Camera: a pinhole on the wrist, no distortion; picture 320 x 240 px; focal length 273.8 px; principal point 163.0 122.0 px. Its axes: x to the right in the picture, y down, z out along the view. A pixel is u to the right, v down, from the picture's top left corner.
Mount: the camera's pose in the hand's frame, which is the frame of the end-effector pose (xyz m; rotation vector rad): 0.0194 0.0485 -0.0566 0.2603 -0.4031 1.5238
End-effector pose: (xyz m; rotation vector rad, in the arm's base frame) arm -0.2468 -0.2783 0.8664 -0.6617 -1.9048 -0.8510
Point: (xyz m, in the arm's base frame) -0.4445 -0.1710 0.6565
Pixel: 133 178
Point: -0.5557 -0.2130 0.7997
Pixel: 79 50
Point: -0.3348 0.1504 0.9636
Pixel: outside the picture
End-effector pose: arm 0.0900 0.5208 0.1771 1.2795 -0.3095 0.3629
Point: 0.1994 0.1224 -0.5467
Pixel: outside the picture
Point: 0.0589 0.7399 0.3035
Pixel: behind the camera
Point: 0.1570 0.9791 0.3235
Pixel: behind the camera
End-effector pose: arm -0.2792 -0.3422 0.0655 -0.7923 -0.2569 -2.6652
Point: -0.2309 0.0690 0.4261
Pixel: 95 83
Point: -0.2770 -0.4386 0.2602
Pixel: outside the picture
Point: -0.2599 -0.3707 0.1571
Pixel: 270 42
